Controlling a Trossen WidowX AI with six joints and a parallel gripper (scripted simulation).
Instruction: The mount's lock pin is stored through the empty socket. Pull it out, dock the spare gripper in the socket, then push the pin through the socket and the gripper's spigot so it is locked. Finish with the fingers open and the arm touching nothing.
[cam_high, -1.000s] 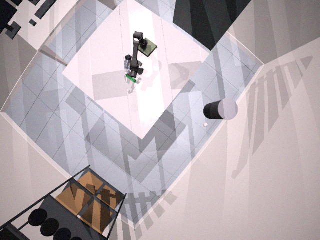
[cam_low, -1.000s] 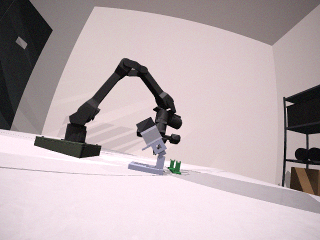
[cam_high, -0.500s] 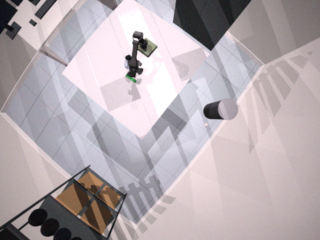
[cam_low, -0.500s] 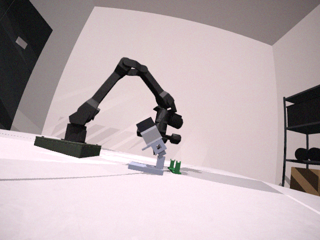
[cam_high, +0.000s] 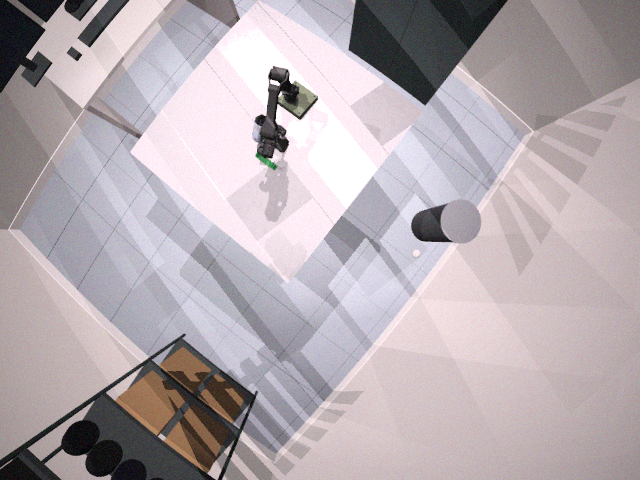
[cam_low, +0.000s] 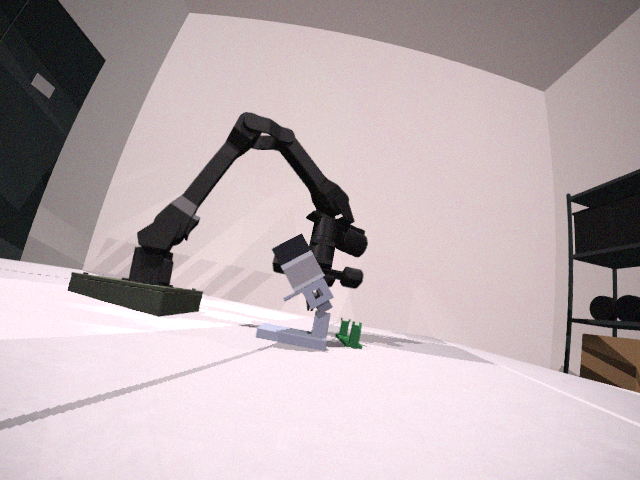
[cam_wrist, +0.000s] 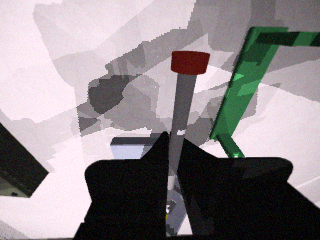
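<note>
My gripper tip is 90 mm to the left of the mount socket and 10 mm short of it. Round my gripper tip: spare gripper 100 mm to the right, 70 mm above, 10 mm behind; then green stand 80 mm ahead, 30 mm to the left, 30 mm below.
</note>
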